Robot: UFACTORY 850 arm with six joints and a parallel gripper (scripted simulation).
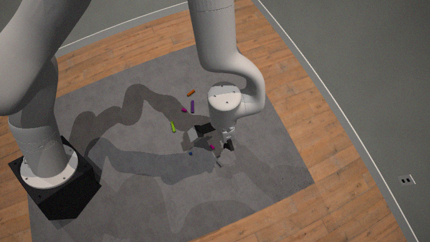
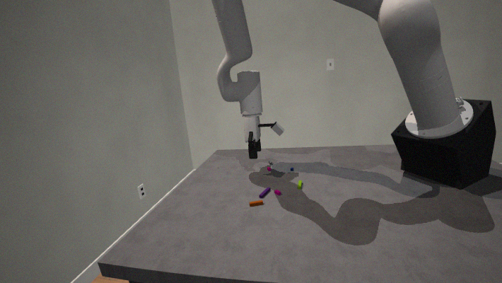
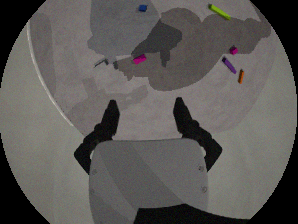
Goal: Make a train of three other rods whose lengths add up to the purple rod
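The blue rod is 140 mm behind my hand, 70 mm below it and 40 mm to the right of it. The rest, counted from my hand: grey rod (90 mm to the right, 70 mm below, 20 mm behind); lime rod (200 mm behind, 90 mm to the left, 70 mm below); purple rod (180 mm to the left, 110 mm behind, 70 mm below).
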